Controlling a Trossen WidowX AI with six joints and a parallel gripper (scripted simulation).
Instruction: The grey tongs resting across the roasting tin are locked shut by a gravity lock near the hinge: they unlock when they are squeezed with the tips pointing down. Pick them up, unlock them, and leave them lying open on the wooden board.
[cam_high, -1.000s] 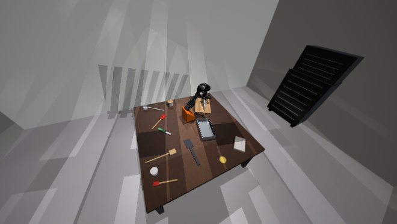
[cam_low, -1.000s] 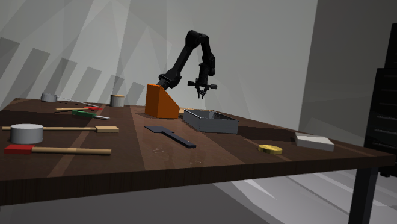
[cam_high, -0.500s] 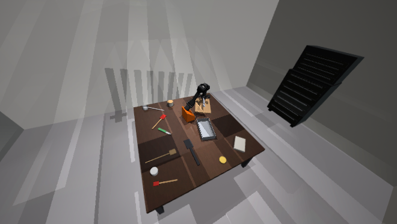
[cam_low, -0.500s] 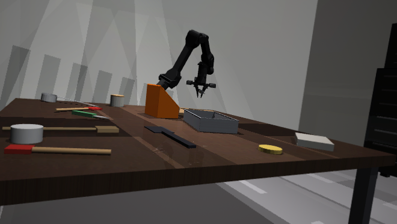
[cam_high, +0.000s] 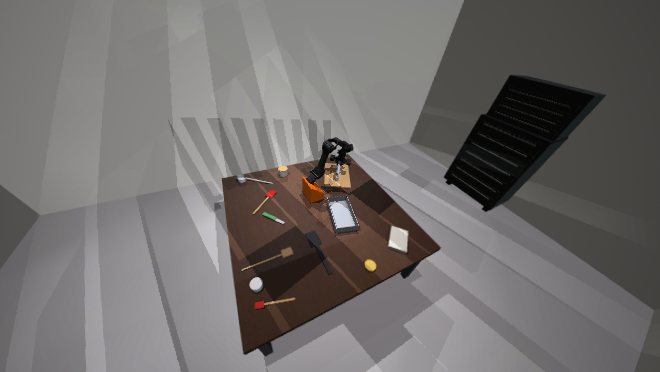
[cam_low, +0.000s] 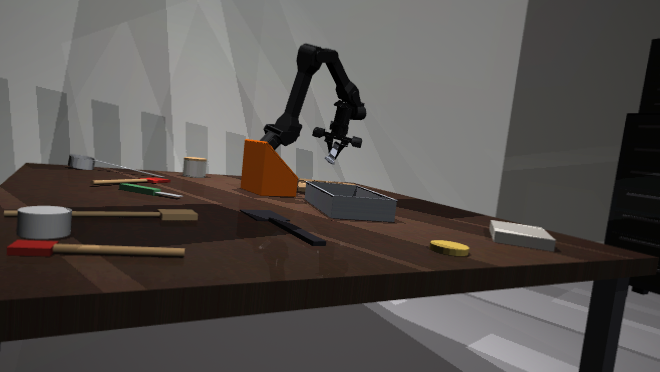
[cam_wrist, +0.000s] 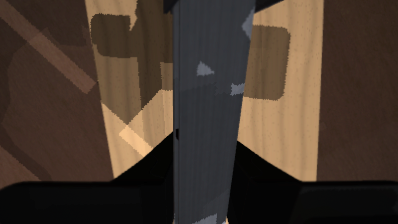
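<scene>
Right now my gripper tip is 110 mm above the wooden board and 10 mm past it. Also, from my gripper tip: black spatula (630 mm ahead, 480 mm to the right, 120 mm below); white block (800 mm ahead, 110 mm below, 60 mm to the left); roasting tin (450 mm ahead, 200 mm to the right, 90 mm below).
</scene>
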